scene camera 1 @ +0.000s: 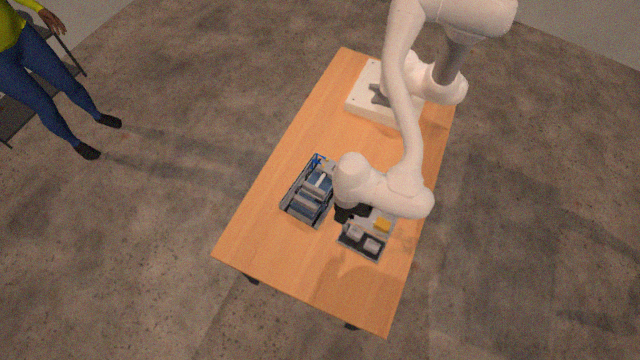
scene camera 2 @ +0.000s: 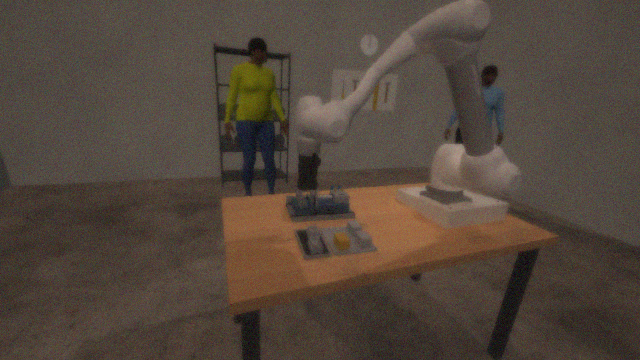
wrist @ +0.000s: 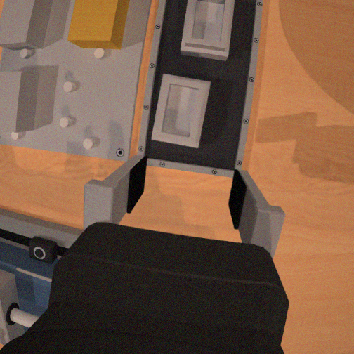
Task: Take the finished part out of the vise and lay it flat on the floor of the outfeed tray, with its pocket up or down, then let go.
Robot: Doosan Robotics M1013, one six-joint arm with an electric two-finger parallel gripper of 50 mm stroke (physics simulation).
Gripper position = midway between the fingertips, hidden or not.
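Visible in the wrist view: a grey plate [wrist: 102, 105] and the gripper [wrist: 188, 180].
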